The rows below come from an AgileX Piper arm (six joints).
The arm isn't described. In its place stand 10 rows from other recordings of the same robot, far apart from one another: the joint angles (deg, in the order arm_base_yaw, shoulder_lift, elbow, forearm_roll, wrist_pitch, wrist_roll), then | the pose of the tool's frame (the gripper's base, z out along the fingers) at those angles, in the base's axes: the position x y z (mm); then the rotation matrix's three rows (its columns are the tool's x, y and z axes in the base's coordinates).
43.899, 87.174, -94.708, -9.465, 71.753, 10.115 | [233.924, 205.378, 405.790], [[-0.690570, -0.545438, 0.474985], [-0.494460, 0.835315, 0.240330], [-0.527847, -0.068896, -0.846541]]
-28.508, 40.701, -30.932, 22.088, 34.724, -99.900 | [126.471, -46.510, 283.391], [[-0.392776, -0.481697, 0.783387], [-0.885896, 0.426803, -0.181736], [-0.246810, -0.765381, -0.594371]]
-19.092, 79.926, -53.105, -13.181, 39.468, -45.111 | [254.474, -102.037, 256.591], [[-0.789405, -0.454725, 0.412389], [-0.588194, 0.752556, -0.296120], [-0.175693, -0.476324, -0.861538]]
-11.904, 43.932, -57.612, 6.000, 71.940, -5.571 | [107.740, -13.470, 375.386], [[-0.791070, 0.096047, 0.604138], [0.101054, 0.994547, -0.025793], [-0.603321, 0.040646, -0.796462]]
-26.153, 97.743, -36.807, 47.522, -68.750, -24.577 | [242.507, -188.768, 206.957], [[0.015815, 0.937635, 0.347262], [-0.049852, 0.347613, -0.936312], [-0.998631, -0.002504, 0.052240]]
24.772, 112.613, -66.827, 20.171, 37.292, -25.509 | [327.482, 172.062, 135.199], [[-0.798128, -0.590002, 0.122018], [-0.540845, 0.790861, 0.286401], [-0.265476, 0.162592, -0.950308]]
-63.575, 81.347, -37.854, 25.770, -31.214, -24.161 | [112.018, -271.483, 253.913], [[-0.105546, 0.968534, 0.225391], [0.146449, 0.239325, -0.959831], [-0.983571, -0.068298, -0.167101]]
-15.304, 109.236, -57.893, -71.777, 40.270, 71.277 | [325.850, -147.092, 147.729], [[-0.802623, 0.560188, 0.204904], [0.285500, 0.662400, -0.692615], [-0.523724, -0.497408, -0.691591]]
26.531, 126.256, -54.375, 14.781, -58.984, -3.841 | [370.856, 162.914, 92.377], [[-0.152424, -0.232701, 0.960530], [-0.001890, 0.971953, 0.235168], [-0.988313, 0.034030, -0.148589]]
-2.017, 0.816, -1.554, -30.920, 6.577, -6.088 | [56.094, -7.335, 212.698], [[-0.055140, 0.076085, 0.995576], [-0.596993, 0.796726, -0.093953], [-0.800349, -0.599532, 0.001491]]
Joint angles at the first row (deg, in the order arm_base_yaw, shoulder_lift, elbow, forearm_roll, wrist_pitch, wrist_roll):
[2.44 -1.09 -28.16 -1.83 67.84 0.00]
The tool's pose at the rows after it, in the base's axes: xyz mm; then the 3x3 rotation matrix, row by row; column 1 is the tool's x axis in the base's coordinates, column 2 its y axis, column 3 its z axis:
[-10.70, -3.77, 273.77], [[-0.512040, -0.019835, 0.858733], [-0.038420, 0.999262, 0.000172], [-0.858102, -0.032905, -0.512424]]
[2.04, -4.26, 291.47], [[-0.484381, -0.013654, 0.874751], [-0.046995, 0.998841, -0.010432], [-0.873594, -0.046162, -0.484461]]
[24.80, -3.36, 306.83], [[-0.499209, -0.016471, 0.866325], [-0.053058, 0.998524, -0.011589], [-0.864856, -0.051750, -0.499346]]
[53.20, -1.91, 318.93], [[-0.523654, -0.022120, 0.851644], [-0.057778, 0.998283, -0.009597], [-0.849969, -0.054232, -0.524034]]
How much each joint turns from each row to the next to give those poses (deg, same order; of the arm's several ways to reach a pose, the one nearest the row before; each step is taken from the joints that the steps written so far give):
[0.00 0.70 -1.12 -0.46 -2.31 0.00]
[0.00 4.92 -2.32 -0.83 -4.42 0.00]
[0.00 7.53 -2.22 -0.20 -4.32 0.00]
[0.00 8.34 -2.23 0.00 -4.46 0.00]

